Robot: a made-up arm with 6 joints. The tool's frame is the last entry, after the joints.
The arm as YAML. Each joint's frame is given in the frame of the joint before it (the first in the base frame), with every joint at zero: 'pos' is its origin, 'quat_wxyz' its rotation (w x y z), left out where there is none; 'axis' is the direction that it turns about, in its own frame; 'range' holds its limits. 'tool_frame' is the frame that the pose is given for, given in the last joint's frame.
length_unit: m
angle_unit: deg
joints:
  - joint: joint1
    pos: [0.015, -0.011, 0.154]
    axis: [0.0, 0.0, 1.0]
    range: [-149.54, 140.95]
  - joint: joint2
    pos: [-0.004, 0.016, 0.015]
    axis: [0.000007, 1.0, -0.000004]
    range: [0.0, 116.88]
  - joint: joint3
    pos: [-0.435, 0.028, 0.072]
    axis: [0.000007, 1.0, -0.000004]
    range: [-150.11, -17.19]
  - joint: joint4
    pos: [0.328, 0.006, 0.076]
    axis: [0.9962, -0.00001, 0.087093]
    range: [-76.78, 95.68]
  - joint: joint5
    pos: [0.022, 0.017, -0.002]
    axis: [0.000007, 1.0, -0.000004]
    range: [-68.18, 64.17]
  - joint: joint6
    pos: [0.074, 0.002, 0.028]
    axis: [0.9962, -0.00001, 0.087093]
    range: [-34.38, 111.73]
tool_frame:
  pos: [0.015, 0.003, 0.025]
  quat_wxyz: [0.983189, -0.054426, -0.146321, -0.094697]
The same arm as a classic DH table. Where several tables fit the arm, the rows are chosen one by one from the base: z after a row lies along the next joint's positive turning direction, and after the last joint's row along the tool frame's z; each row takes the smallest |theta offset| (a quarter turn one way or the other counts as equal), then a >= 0, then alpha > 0; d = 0 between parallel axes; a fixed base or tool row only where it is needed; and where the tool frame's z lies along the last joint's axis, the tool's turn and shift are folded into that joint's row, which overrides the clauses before.
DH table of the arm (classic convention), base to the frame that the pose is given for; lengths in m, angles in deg. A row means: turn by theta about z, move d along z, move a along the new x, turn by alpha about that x. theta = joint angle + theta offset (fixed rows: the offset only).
base (fixed): a 0.0186  alpha 0  d 0  theta_offset -36.25
joint1: a -0.004  alpha -90  d 0.169  theta_offset 36.25
joint2: a -0.4409  alpha 0  d 0  theta_offset 9.4
joint3: a -0.0471  alpha 90  d 0.05  theta_offset 75.6
joint4: a 0.0039  alpha -90  d 0.3551  theta_offset 0
joint5: a -0.0214  alpha 90  d 0.019  theta_offset 0
joint6: a -0.0003  alpha -101.16  d 0.098  theta_offset 82.11
tool (fixed): a 0  alpha 0  d 0.0242  theta_offset -101.43
Joint limits (deg, base to tool): -149.54..140.95 0..116.88 -150.11..-17.19 -76.78..95.68 -68.18..64.17 -34.38..111.73

